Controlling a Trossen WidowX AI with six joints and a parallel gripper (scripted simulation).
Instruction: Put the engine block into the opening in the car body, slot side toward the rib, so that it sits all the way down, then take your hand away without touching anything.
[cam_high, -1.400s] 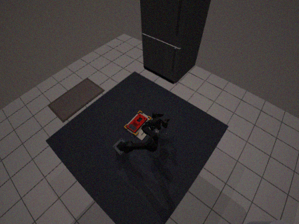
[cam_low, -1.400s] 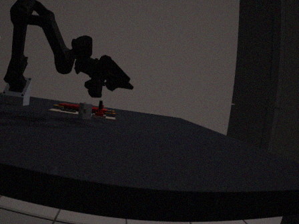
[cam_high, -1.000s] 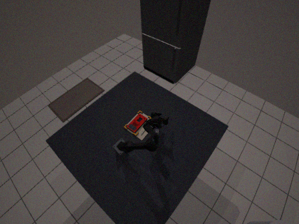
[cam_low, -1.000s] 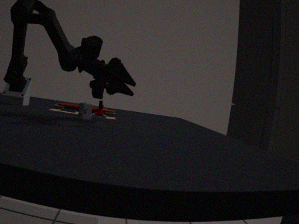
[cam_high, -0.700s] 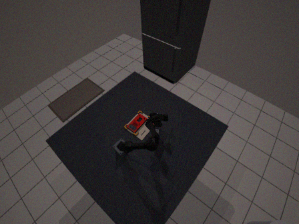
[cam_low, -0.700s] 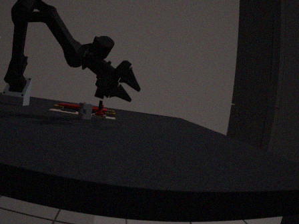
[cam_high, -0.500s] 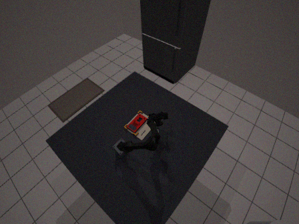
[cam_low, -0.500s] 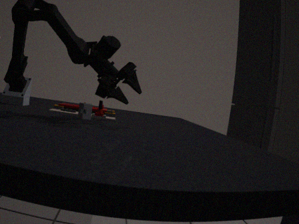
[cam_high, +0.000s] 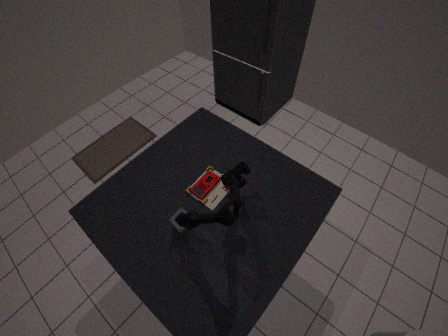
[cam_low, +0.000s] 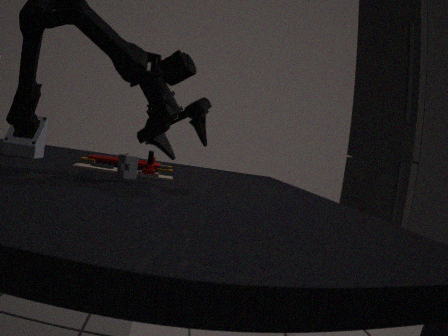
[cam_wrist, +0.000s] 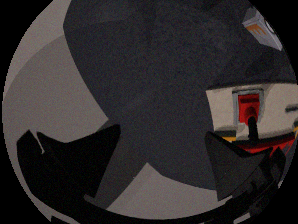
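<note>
Right now my gripper tip is 130 mm past the grey engine block, 80 mm to the left of it and 50 mm above it.
</note>
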